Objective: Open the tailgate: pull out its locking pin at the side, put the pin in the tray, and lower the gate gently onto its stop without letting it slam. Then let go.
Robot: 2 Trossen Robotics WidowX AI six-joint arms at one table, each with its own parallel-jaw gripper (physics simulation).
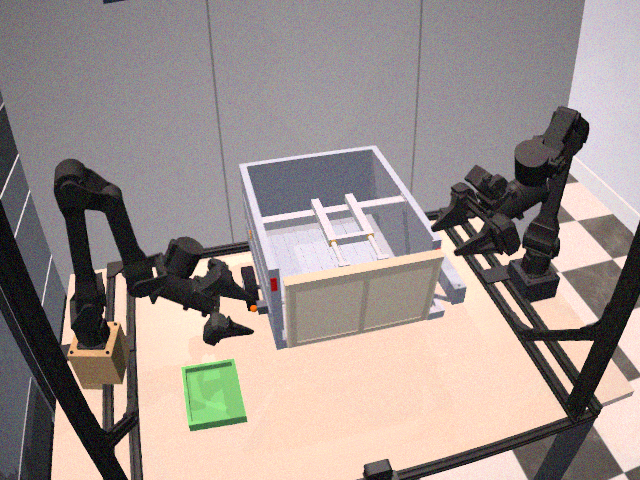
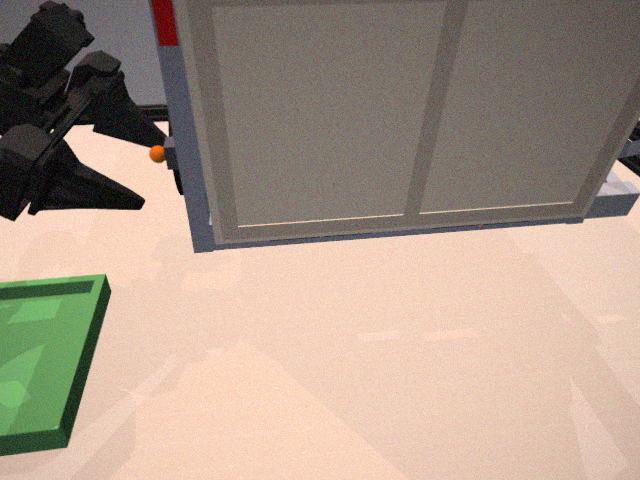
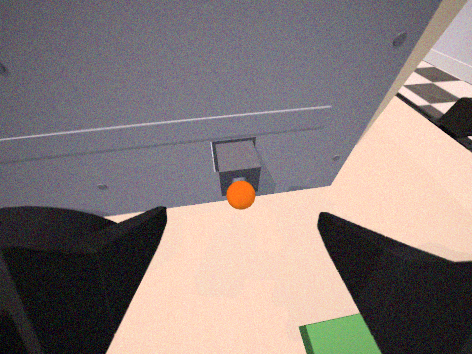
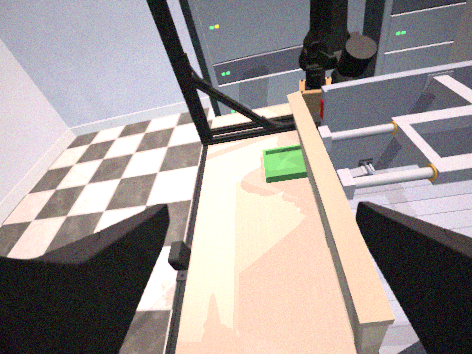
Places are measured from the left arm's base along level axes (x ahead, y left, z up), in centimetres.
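Pixels of known places: left gripper, between the fingertips: (image 1: 253,315) (image 2: 158,174) (image 3: 243,216); right gripper, between the fingertips: (image 1: 442,241) (image 4: 261,211); left arm's base, origin of its link: (image 1: 93,338) (image 4: 315,85); right arm's base, origin of its link: (image 1: 534,268).
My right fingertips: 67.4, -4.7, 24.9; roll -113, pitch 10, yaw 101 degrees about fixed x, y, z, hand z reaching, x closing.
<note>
For each thing: its top centre in the pictures, then the offset to it from my right fingertips, as dx, dy, dz. "spot": a spot on its surface instead.
- grey truck bed, a spot on its surface: (image 1: 310,156) spot: -20.4, +44.8, -7.8
- small grey block, a spot on its surface: (image 3: 239,155) spot: -31.9, +11.8, -22.9
- green tray, centre of its top: (image 2: 4,346) (image 1: 212,390) (image 4: 292,158) -42.8, -2.1, -33.6
- white frame, a spot on its surface: (image 1: 356,237) spot: -13.0, +12.1, -7.4
- grey bar, a spot on its surface: (image 1: 451,283) spot: +4.3, +4.5, -13.5
The tan tailgate (image 1: 325,310) (image 2: 320,113) (image 4: 336,220) stands upright, closed across the grey truck bed (image 1: 310,156). The locking pin's orange ball (image 1: 253,308) (image 2: 157,153) (image 3: 241,195) sticks out of a small grey block (image 3: 239,155) on the bed's side. My left gripper (image 1: 253,316) (image 2: 154,172) (image 3: 243,216) is open, its fingers spread to either side of the ball, with nothing between them. My right gripper (image 1: 444,241) (image 4: 261,211) is open and empty beside the bed's right wall, behind the gate's right end. The green tray (image 1: 218,424) (image 2: 85,361) (image 3: 340,335) (image 4: 286,176) holds nothing visible.
Inside the bed, a white frame (image 1: 356,237) carries two rods (image 4: 365,132) that reach toward the gate's inner face. A grey bar (image 1: 451,283) projects at the bed's right side. Black rails (image 1: 480,447) edge the table. A wooden block (image 1: 98,369) stands under the left arm.
</note>
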